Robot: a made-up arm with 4 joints. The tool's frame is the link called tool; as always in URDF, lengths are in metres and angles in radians. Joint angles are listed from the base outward.
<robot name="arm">
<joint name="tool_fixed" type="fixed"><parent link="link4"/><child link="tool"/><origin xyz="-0.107 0.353 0.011" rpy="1.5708 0 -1.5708"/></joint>
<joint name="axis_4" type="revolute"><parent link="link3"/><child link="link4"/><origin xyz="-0.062 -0.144 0.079" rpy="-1.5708 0 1.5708"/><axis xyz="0 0 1"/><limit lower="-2.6" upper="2.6"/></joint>
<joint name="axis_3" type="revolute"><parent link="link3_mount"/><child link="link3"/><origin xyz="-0.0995 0.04 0.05" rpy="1.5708 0 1.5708"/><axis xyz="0 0 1"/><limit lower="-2.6" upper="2.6"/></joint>
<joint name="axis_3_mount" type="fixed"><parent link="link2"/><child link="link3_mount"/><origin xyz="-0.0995 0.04 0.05"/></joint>
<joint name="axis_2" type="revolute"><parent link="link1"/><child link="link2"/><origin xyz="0.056 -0.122 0.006" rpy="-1.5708 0 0"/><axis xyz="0 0 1"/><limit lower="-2.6" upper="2.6"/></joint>
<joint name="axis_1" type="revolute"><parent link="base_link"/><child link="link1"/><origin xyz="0 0 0.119" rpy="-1.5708 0 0"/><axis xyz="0 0 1"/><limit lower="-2.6" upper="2.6"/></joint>
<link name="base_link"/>
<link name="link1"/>
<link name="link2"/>
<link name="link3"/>
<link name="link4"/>
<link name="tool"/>
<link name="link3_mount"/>
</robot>
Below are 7 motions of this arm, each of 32 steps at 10 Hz.
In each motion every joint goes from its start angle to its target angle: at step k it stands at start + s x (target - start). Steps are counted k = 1, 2, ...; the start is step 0. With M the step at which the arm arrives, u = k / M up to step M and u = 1 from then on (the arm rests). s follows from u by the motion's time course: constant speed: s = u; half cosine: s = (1 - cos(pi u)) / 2; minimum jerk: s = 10 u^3 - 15 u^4 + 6 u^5.
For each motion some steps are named. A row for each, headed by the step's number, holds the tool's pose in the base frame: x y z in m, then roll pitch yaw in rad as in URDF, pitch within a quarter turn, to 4 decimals.
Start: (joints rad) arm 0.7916 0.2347 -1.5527 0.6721
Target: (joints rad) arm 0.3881 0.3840 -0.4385 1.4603
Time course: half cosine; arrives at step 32
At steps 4, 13, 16, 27, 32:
4: -0.1344 0.4487 0.2181 -2.2071 0.4554 -1.1188
13: 0.0464 0.4583 0.2764 -2.0117 0.4882 -1.4833
16: 0.1185 0.4310 0.3229 -1.9493 0.5557 -1.6509
27: 0.2425 0.2455 0.4852 -1.9885 0.8957 -2.2106
32: 0.2467 0.2123 0.5040 -2.0379 0.9472 -2.3073

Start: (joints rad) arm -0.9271 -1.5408 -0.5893 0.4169
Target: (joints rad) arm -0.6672 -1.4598 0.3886 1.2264
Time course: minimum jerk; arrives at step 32
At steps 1, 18, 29, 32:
1: -0.3314 -0.3874 0.1796 -1.5108 0.0003 1.1363
18: -0.3198 -0.2445 0.5219 -0.9498 0.5755 0.8111
29: -0.1353 -0.1561 0.6808 -0.6194 1.0675 0.9058
32: -0.1309 -0.1545 0.6827 -0.6097 1.0769 0.9127

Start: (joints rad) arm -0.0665 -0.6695 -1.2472 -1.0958
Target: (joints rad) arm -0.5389 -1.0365 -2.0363 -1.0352
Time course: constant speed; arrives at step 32
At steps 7, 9, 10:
7: -0.0831 -0.3886 0.0359 -1.6644 -0.0885 1.8459
9: -0.0712 -0.3950 0.0409 -1.7143 -0.0334 1.8611
10: -0.0654 -0.3981 0.0437 -1.7393 -0.0058 1.8674

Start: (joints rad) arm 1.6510 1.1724 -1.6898 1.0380
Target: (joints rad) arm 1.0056 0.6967 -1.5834 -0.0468
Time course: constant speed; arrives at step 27
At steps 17, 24, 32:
17: -0.0641 0.5047 0.0902 -2.8398 0.3184 -1.4388
24: -0.1224 0.4649 0.2246 -2.5321 0.6408 -1.1552
32: -0.1590 0.4302 0.2690 -2.3457 0.7378 -0.9575

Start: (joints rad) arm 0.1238 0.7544 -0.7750 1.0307
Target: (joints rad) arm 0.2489 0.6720 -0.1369 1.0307
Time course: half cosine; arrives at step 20
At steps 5, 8, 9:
5: 0.1502 0.3636 0.4669 -1.1958 0.7225 -1.6787
8: 0.1299 0.3294 0.5130 -1.1229 0.8228 -1.6261
9: 0.1219 0.3150 0.5295 -1.0913 0.8608 -1.6026

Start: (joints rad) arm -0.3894 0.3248 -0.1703 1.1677
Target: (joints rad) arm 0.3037 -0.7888 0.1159 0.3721
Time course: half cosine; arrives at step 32
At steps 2, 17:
2: -0.2612 0.1296 0.5669 -0.0585 0.7958 -0.3943
17: -0.2467 -0.0829 0.5971 -0.0209 0.7223 0.2726

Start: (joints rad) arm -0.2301 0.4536 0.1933 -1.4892
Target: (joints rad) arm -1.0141 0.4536 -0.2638 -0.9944
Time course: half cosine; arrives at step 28
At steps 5, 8, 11, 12, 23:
5: -0.1228 0.1439 -0.0824 2.0560 -1.2549 -2.4717
8: -0.1256 0.1428 -0.0967 2.1463 -1.2555 -2.5578
11: -0.1268 0.1418 -0.1159 2.2573 -1.2519 -2.6705
12: -0.1265 0.1416 -0.1230 2.2948 -1.2493 -2.7105
23: -0.1018 0.1489 -0.1906 2.5139 -1.1924 -3.0066

